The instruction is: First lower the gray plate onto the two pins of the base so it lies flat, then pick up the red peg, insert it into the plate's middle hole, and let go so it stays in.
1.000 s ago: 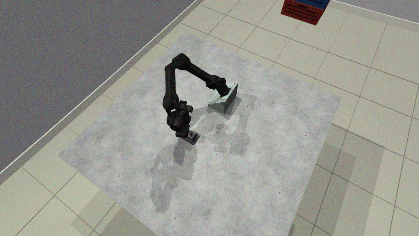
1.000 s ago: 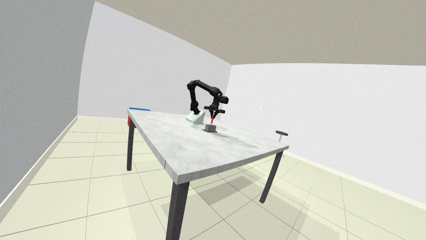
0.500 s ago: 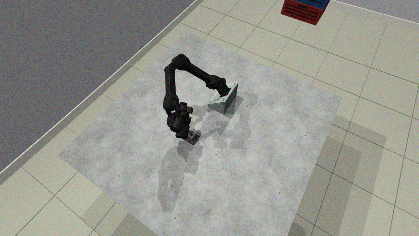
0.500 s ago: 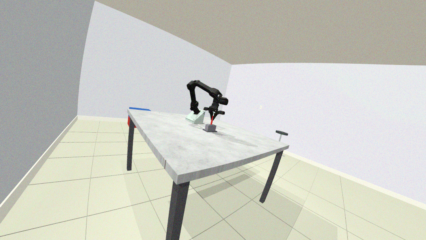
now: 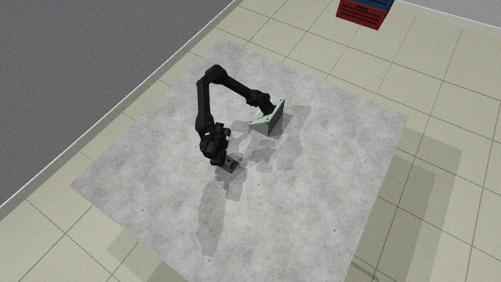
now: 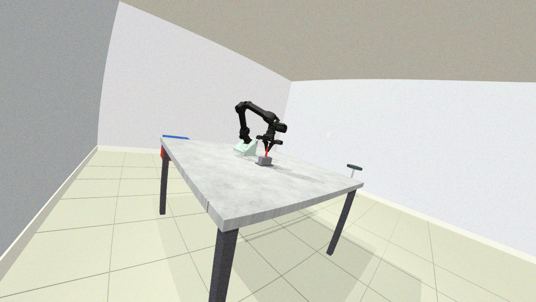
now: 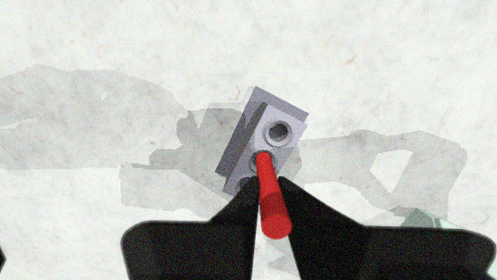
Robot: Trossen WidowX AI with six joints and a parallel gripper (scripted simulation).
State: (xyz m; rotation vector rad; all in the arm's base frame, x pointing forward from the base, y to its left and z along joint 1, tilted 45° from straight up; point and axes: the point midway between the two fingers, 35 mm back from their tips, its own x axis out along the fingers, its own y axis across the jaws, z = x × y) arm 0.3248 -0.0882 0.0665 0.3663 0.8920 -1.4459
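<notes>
My gripper tip is right at the red peg. Also, from my gripper tip: gray plate: 50 mm below; then base: 90 mm below.
</notes>
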